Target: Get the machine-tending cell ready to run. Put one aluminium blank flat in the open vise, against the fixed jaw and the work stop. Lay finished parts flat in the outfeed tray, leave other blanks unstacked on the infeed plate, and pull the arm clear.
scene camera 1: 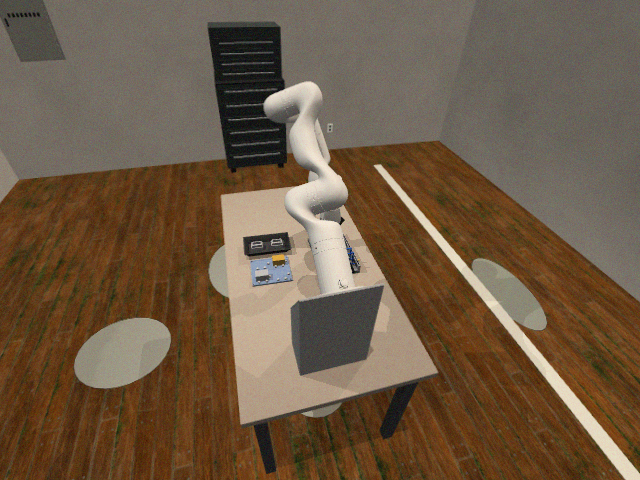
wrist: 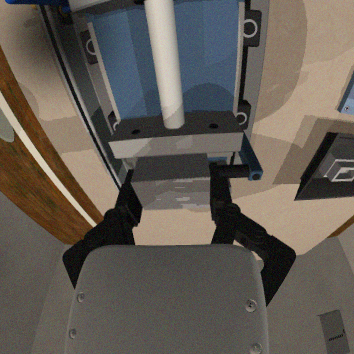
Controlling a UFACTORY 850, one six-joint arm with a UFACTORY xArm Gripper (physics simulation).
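My gripper (wrist: 173, 176) has its two black fingers at the left and right sides of a grey aluminium blank (wrist: 172, 192), apparently shut on it. The blank lies close to a jaw (wrist: 175, 146) of the vise, which has a blue bed (wrist: 210, 65) and a pale screw. The work stop's dark rod (wrist: 235, 171) is just beyond the right finger. The vise (scene camera 1: 353, 254) shows partly behind the arm in the scene view, where the gripper is hidden. The blank's underside is hidden. A black tray (scene camera 1: 266, 252) (wrist: 312, 193) holds two pieces with white outlines.
A blue plate (scene camera 1: 255, 266) with small pegs carries a grey block (scene camera 1: 262, 274) and an orange block (scene camera 1: 278, 259), apart from each other, beside the tray. A large grey upright panel (scene camera 1: 336, 330) stands at the near part of the table (scene camera 1: 273, 382). A dark drawer cabinet (scene camera 1: 248, 56) stands behind.
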